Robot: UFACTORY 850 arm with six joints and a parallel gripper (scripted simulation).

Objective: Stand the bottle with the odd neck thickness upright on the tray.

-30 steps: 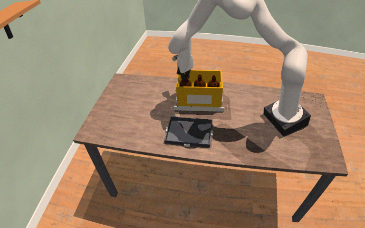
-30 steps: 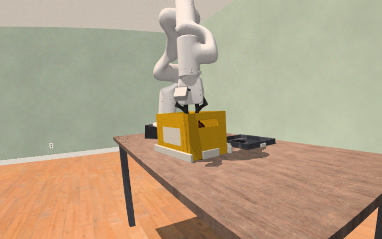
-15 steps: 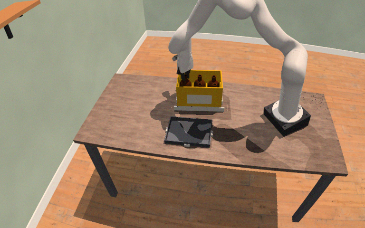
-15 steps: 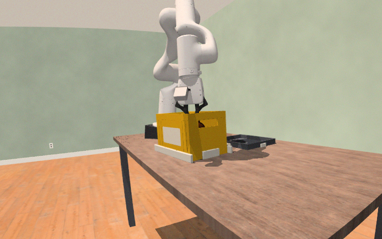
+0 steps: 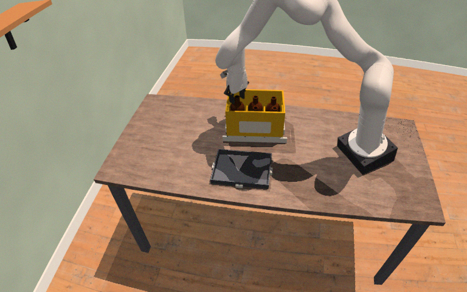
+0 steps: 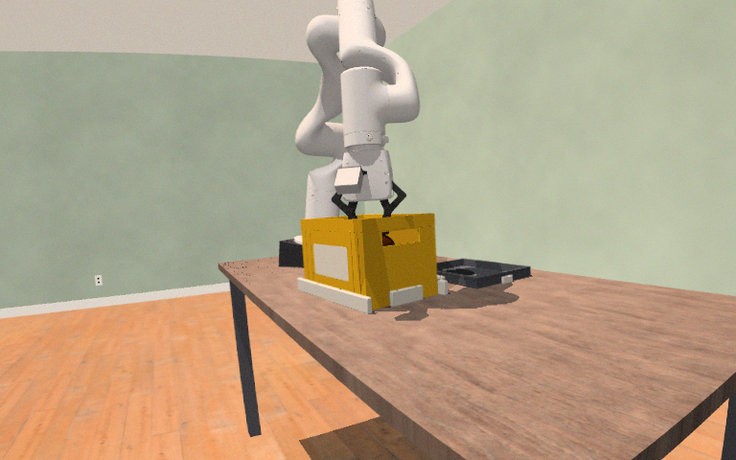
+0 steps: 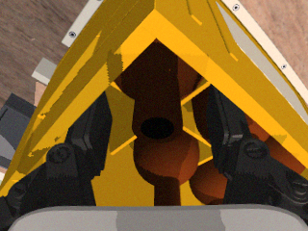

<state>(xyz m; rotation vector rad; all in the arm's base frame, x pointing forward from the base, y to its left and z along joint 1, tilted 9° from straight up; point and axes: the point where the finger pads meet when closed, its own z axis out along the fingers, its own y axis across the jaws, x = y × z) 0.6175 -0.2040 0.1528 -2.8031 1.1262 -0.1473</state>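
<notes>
My hand is 90 mm past the yellow crate, 40 mm to the right of it and 70 mm above it. From my hand the other things lie so: dark tray (50 mm behind, 330 mm to the left, 150 mm below).
</notes>
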